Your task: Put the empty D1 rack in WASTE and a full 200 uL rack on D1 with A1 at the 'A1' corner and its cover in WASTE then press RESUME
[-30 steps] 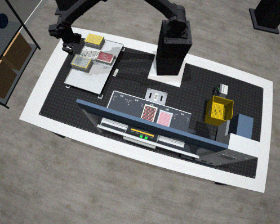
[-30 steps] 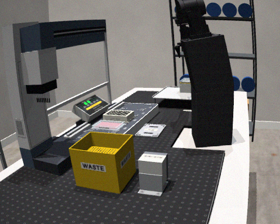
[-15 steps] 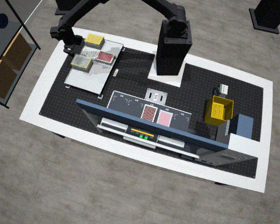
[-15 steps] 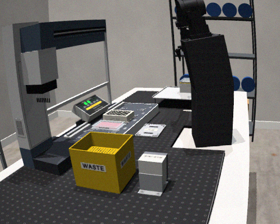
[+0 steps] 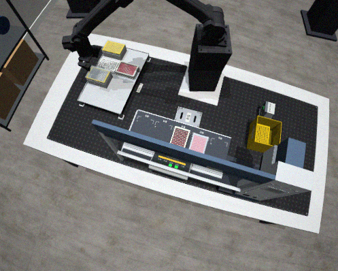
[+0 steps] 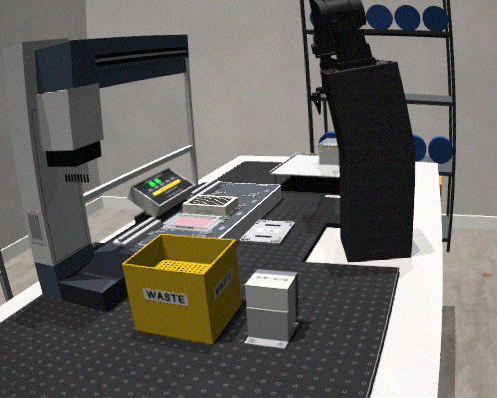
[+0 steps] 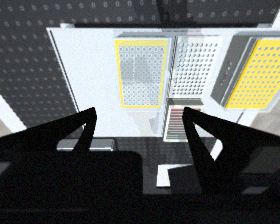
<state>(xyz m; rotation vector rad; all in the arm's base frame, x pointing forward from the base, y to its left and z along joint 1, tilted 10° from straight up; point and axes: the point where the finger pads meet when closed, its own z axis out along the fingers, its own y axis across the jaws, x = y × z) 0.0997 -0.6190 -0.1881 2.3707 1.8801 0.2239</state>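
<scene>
My hand is 110 mm above the clear rack cover. The rest, counted from my hand: blue gantry 520 mm ahead, 510 mm to the left, 270 mm above; then shelf plate 180 mm below, 80 mm to the left, 40 mm behind; then white well plate 170 mm below, 110 mm behind, 30 mm to the left.
</scene>
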